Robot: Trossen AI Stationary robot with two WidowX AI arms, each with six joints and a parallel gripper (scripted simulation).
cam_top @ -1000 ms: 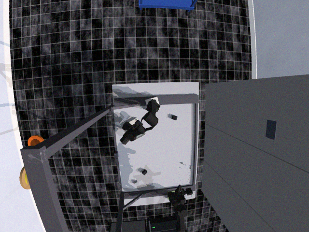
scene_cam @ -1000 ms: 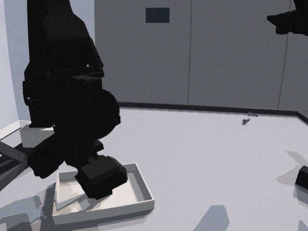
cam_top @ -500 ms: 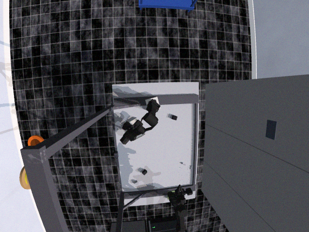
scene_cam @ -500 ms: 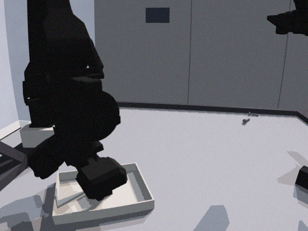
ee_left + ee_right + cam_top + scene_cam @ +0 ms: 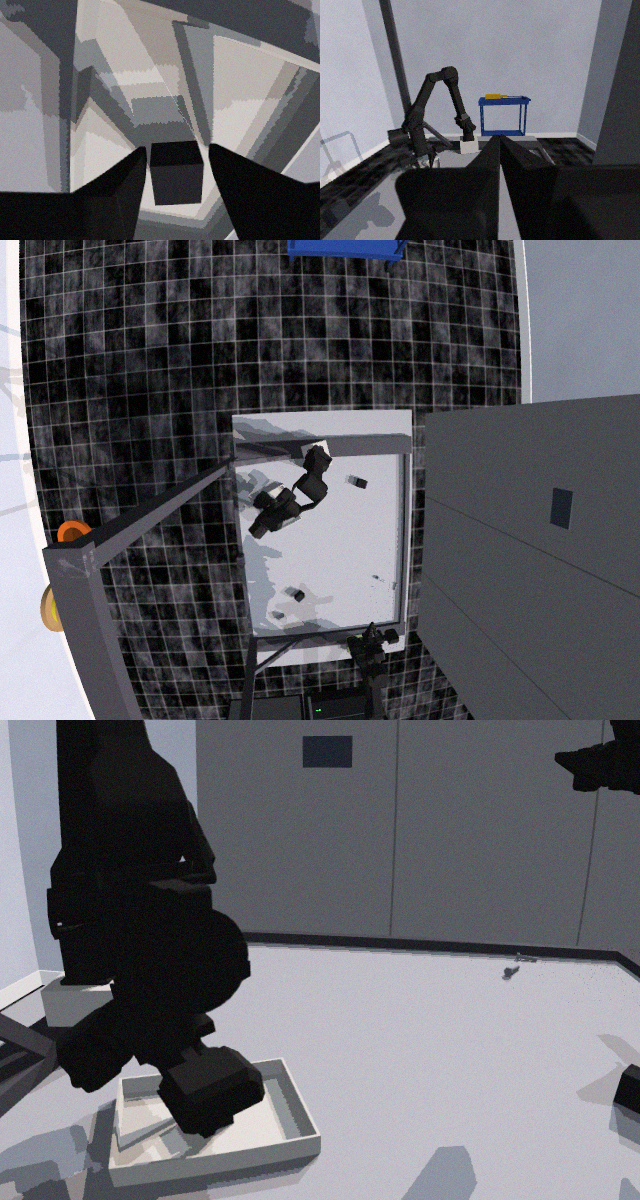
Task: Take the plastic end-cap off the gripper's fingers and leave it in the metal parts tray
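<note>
Now: left hand 1 cm short of the black plastic end-cap, 2 cm to the left of it and 3 cm above it. Also, from my left hand: metal part (37 cm ahead, 46 cm to the right, 3 cm below); then metal parts tray (1 cm ahead, 1 cm to the right, 3 cm below).
</note>
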